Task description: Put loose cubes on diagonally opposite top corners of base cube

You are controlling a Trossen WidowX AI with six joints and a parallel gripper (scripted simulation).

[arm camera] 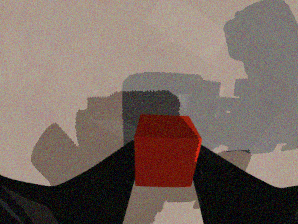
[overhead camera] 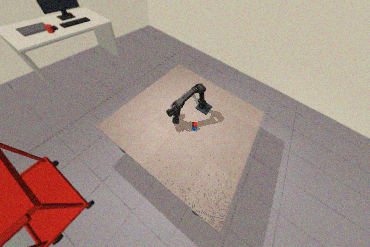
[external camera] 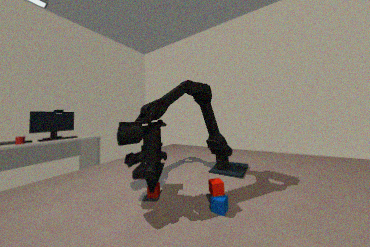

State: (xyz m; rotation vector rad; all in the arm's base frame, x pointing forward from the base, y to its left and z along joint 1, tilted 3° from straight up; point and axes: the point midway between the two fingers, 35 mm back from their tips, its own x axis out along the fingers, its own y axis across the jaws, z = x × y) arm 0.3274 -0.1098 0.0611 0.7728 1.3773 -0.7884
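My gripper tip is 40 mm past the blue base cube and 210 mm to the right of it. The rest, counted from my gripper tip: red cube right at my gripper tip.
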